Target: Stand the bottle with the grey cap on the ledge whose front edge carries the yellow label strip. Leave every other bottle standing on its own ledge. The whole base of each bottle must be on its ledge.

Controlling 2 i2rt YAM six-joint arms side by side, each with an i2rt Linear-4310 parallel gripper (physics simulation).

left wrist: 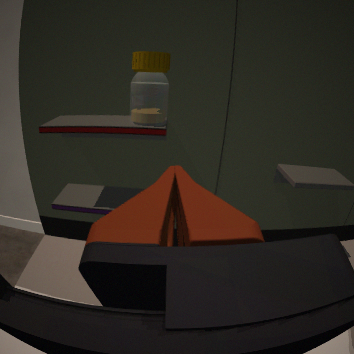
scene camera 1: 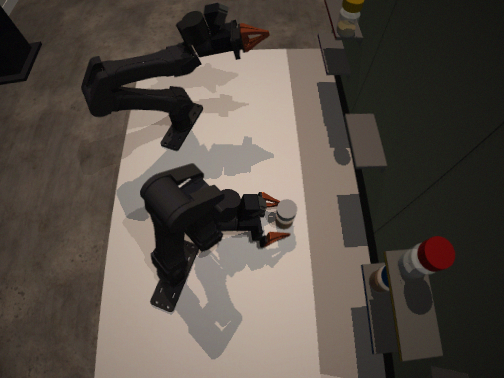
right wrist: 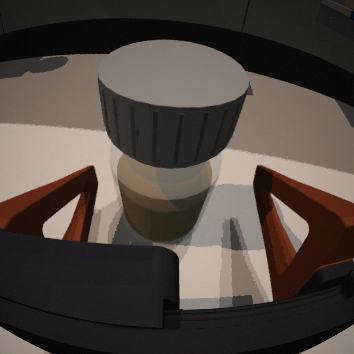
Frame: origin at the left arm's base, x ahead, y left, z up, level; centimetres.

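Seen in the pictures: left gripper, fingertip midpoint: (left wrist: pixel 174 174) (scene camera 1: pixel 269 33); right gripper, fingertip midpoint: (right wrist: pixel 175 173); left arm's base, link origin: (scene camera 1: pixel 182 125); right arm's base, link origin: (scene camera 1: pixel 175 274).
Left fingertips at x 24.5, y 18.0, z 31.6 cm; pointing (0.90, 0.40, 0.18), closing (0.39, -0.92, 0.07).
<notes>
Offsets run from my left fingertips to a thing's top centre.
The grey-capped bottle @[dx +19.8, dy -37.7, dz -21.1 cm] (scene camera 1: pixel 286 212) (right wrist: pixel 167 150) stands upright on the white table. My right gripper (scene camera 1: pixel 284 218) (right wrist: pixel 175 173) is open, with its fingertips at either side of this bottle; gaps show at both sides in the right wrist view. My left gripper (scene camera 1: pixel 268 33) (left wrist: pixel 174 174) is shut and empty, high at the top of scene camera 1. The yellow-strip ledge @[dx +49.0, dy -53.9, dz -2.1 cm] (scene camera 1: pixel 420 335) is at the lower right and carries a red-capped bottle @[dx +46.8, dy -47.2, dz +8.4 cm] (scene camera 1: pixel 436 254) near its upper end. A yellow-capped bottle @[dx +18.9, dy +12.4, dz +8.4 cm] (scene camera 1: pixel 348 20) (left wrist: pixel 150 95) stands on the red-strip ledge @[dx +16.7, dy +19.3, dz -2.1 cm] (left wrist: pixel 85 121).
A blue-capped bottle @[dx +46.2, dy -48.8, dz -5.6 cm] (scene camera 1: pixel 380 279) stands on the blue-strip ledge @[dx +49.0, dy -53.9, dz -16.1 cm] (scene camera 1: pixel 382 320), partly hidden by the yellow-strip ledge. A purple-strip ledge @[dx +16.7, dy +19.3, dz -16.1 cm] (scene camera 1: pixel 332 55) (left wrist: pixel 80 195) lies below the red-strip one. Another ledge @[dx +32.9, dy -17.3, dz -9.1 cm] (scene camera 1: pixel 365 140) (left wrist: pixel 317 176) juts from the dark green wall.
</notes>
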